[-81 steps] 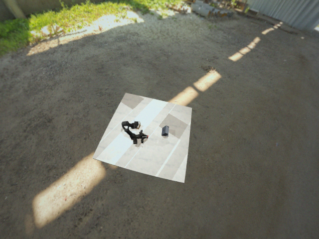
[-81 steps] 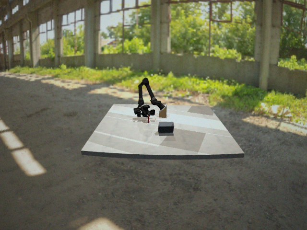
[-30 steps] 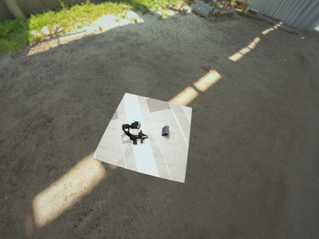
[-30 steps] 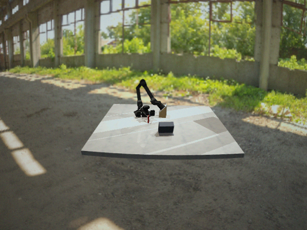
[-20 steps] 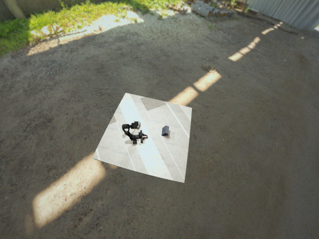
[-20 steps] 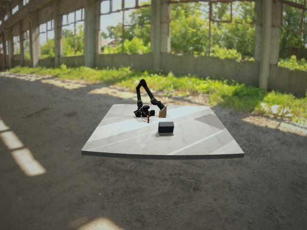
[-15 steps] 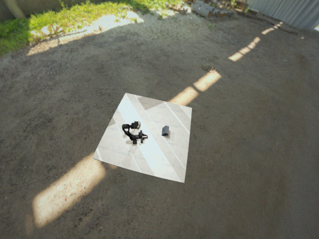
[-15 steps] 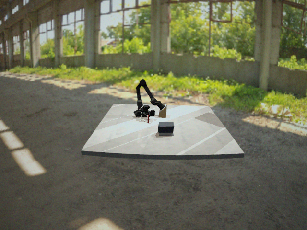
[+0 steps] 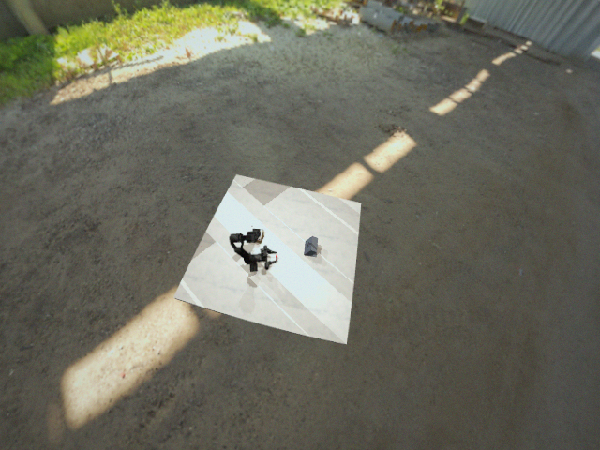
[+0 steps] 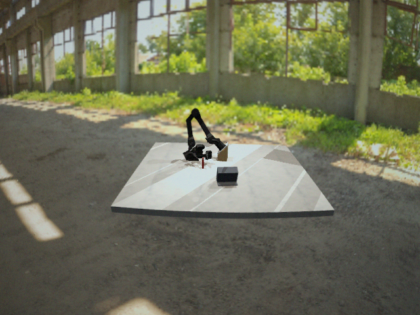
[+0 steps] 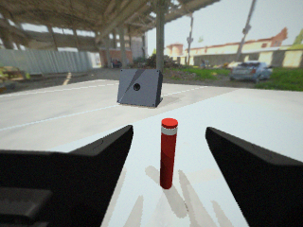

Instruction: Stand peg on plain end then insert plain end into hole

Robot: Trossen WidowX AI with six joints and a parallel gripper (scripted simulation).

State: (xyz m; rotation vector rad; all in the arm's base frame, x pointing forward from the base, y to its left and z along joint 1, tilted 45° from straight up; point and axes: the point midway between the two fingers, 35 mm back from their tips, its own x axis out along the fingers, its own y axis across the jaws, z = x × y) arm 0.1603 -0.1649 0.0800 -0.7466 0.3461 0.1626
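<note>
Now: the red peg 1 cm below my gripper tip. Round my gripper tip: sloped panel (25 cm ahead, 15 cm to the left, 2 cm below).
</note>
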